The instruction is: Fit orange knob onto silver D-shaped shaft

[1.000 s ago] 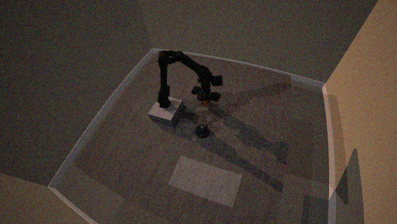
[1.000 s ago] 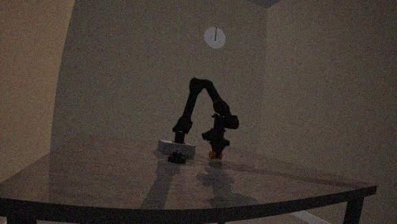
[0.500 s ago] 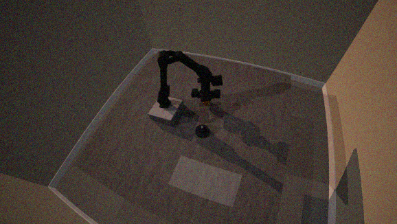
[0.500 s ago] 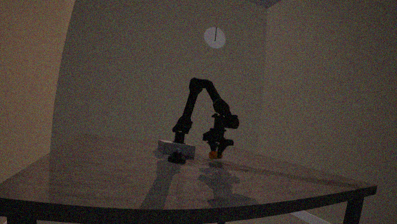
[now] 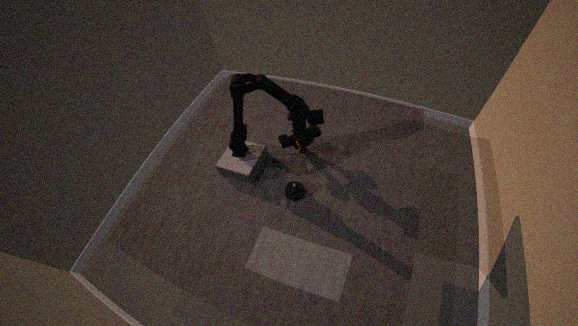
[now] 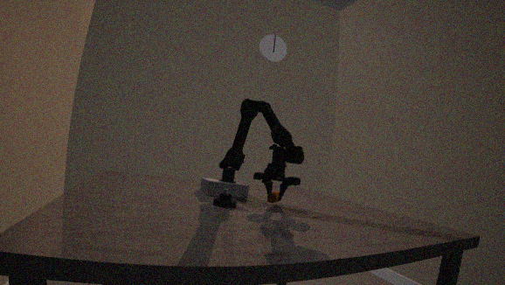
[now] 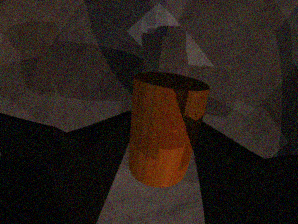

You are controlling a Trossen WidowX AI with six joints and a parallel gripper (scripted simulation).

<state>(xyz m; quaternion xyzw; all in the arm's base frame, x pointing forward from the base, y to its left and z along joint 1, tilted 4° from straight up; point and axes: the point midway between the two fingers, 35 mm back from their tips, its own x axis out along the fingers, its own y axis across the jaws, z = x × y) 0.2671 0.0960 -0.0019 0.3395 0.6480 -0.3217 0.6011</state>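
Right now my gripper tip is 10 mm short of the orange knob, 10 mm to the left of it and 10 mm below it. Also, from my gripper tip: dark round pedestal (20 mm ahead, 220 mm to the right, 10 mm above).
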